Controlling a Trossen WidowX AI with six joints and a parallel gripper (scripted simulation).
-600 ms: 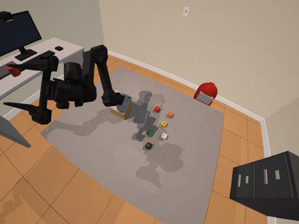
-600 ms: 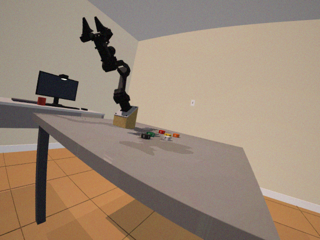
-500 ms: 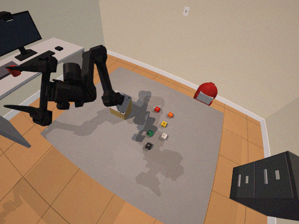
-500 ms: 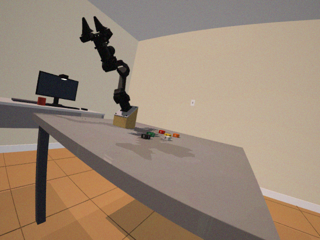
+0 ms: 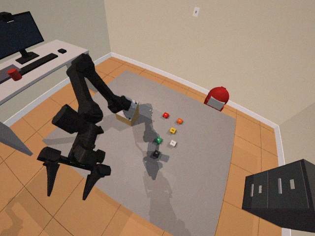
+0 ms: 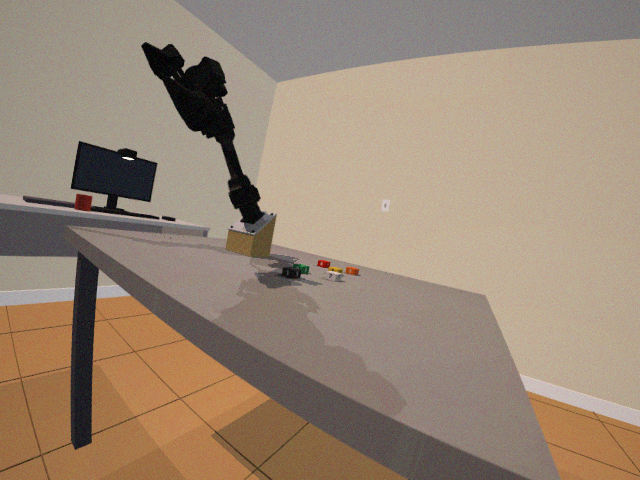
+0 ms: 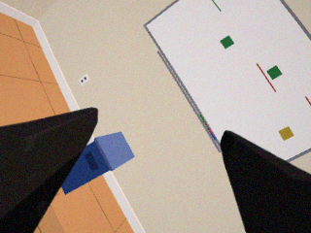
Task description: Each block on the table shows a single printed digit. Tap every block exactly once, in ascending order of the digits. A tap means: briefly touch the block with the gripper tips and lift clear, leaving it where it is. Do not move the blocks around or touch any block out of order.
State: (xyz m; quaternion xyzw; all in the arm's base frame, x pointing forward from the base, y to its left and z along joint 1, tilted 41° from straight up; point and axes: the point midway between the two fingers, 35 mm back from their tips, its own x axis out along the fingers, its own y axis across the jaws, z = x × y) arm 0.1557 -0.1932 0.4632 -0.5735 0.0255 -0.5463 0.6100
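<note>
The black block lies 340 mm below my gripper tip, 330 mm to the left of it and 130 mm ahead of it. Also, from my gripper tip: green block: 410 mm to the left, 340 mm below, 100 mm ahead; white block: 440 mm to the left, 340 mm below, 190 mm ahead; yellow block: 520 mm to the left, 340 mm below, 160 mm ahead.
</note>
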